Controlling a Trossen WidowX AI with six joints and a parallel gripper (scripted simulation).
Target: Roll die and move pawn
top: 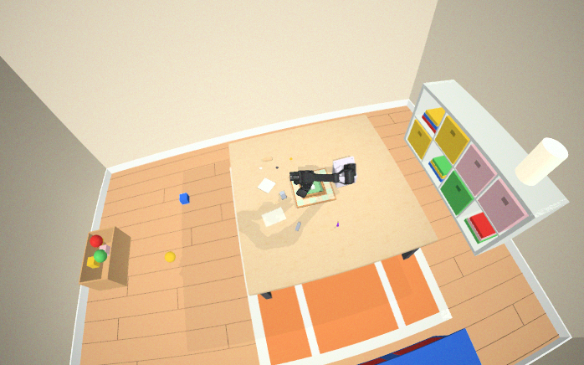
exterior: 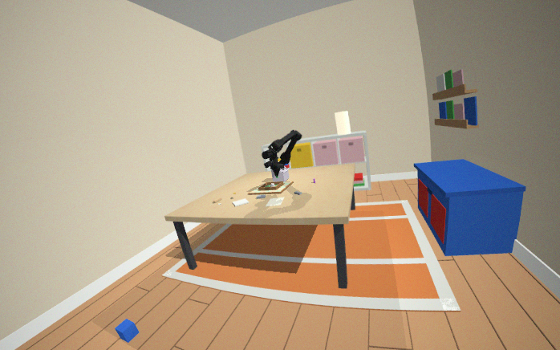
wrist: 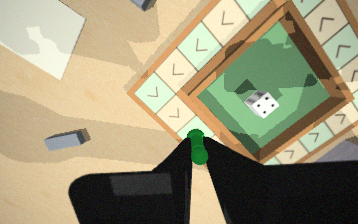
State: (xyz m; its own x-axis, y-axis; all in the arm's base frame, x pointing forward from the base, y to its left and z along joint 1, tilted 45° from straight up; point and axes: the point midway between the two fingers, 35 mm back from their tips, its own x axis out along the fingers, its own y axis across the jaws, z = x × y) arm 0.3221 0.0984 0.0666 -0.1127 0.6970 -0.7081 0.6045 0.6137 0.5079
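Now: the white die 50 mm behind my gripper tip, 80 mm to the right of it and 90 mm below it. Also, from my gripper tip: grey block 170 mm ahead, 70 mm to the right, 100 mm below; green pawn 10 mm above; green dice tray 50 mm behind, 100 mm to the right, 100 mm below.
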